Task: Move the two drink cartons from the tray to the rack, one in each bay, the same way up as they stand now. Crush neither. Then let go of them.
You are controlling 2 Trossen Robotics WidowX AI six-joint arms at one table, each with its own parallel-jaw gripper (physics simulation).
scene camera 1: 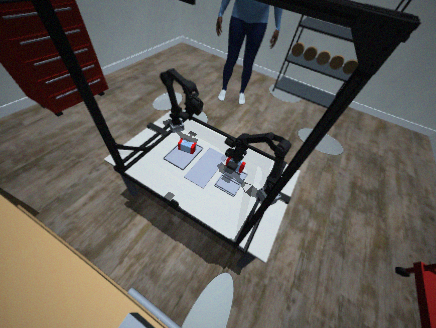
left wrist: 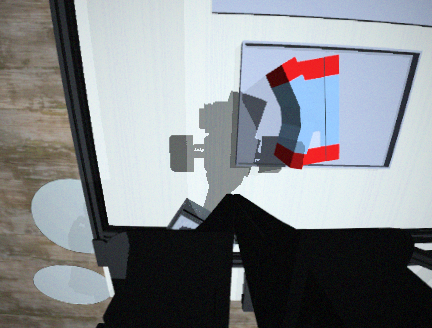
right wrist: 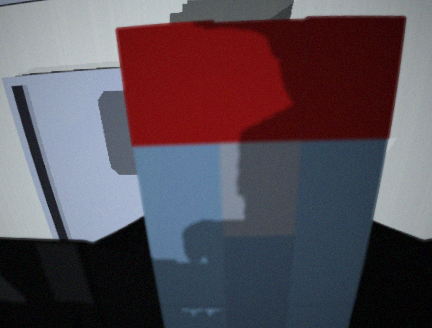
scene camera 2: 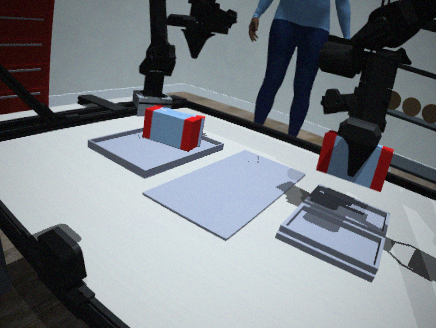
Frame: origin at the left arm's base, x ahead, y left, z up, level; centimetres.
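Seen in the pictures: left gripper, fingertip midpoint: (scene camera 1: 189,120) (left wrist: 232,200) (scene camera 2: 194,58); right gripper, fingertip midpoint: (scene camera 2: 352,172); left arm's base, link origin: (scene camera 1: 176,122) (scene camera 2: 152,94).
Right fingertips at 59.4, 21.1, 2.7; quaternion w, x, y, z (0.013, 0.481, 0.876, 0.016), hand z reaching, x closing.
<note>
Offsets run from my right fingertips to a thing's top centre, as dx, dy, dz. Level surfaces: height alone.
One drink carton {-33.2, -21.9, -0.8} (scene camera 1: 186,146) (scene camera 2: 172,127) (left wrist: 312,110), light blue with red ends, lies on its side in the grey tray {-30.2, -25.7, -6.6} (scene camera 1: 174,159) (scene camera 2: 151,170) (left wrist: 358,114) at the back left. My left gripper (scene camera 1: 196,114) (scene camera 2: 195,53) (left wrist: 232,200) is shut and empty, high above the table behind the tray. My right gripper (scene camera 1: 233,165) (scene camera 2: 351,174) is shut on the second drink carton {-0.3, -0.2, +6.0} (scene camera 1: 241,166) (scene camera 2: 337,156) (right wrist: 198,130), gripping its middle. It holds the carton on its side in the air, just over the far part of the two-bay rack {+4.5, -3.8, -6.2} (scene camera 1: 228,187) (scene camera 2: 324,252).
A flat blue-grey mat {dz -7.8} (scene camera 1: 204,167) (scene camera 2: 226,192) lies between tray and rack. Black frame posts (scene camera 1: 86,94) (scene camera 1: 324,123) stand at the table's corners. A person (scene camera 1: 246,49) (scene camera 2: 301,65) stands behind the table. A shelf unit (scene camera 1: 288,58) and a red drawer cabinet (scene camera 1: 73,65) stand farther off.
</note>
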